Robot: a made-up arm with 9 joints. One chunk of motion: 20 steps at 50 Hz.
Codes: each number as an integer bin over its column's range. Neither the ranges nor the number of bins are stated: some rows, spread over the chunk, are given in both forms.
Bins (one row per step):
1: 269 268 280 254 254 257
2: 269 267 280 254 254 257
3: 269 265 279 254 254 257
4: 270 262 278 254 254 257
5: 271 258 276 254 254 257
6: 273 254 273 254 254 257
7: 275 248 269 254 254 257
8: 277 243 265 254 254 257
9: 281 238 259 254 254 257
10: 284 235 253 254 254 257
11: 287 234 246 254 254 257
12: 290 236 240 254 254 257
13: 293 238 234 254 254 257
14: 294 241 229 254 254 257
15: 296 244 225 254 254 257
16: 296 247 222 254 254 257
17: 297 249 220 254 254 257
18: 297 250 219 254 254 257
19: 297 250 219 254 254 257
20: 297 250 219 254 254 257
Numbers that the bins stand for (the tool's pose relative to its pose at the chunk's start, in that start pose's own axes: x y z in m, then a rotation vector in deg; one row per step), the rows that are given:
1: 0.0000 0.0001 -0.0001 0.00 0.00 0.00
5: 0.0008 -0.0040 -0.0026 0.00 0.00 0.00
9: 0.0045 -0.0122 -0.0129 0.00 0.00 0.00
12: 0.0078 -0.0130 -0.0244 0.00 0.00 0.00
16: 0.0101 -0.0085 -0.0353 0.00 0.00 0.00
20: 0.0104 -0.0073 -0.0371 0.00 0.00 0.00
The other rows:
2: 0.0000 -0.0003 -0.0001 0.00 0.00 0.00
3: 0.0000 -0.0011 -0.0007 0.00 0.00 0.00
4: 0.0004 -0.0023 -0.0014 0.00 0.00 0.00
6: 0.0015 -0.0056 -0.0044 0.00 0.00 0.00
7: 0.0023 -0.0081 -0.0068 0.00 0.00 0.00
8: 0.0030 -0.0101 -0.0092 0.00 0.00 0.00
10: 0.0056 -0.0134 -0.0165 0.00 0.00 0.00
11: 0.0067 -0.0138 -0.0208 0.00 0.00 0.00
13: 0.0089 -0.0122 -0.0280 0.00 0.00 0.00
14: 0.0093 -0.0110 -0.0311 0.00 0.00 0.00
15: 0.0101 -0.0097 -0.0335 0.00 0.00 0.00
17: 0.0104 -0.0077 -0.0365 0.00 0.00 0.00
18: 0.0104 -0.0073 -0.0371 0.00 0.00 0.00
19: 0.0104 -0.0073 -0.0371 0.00 0.00 0.00

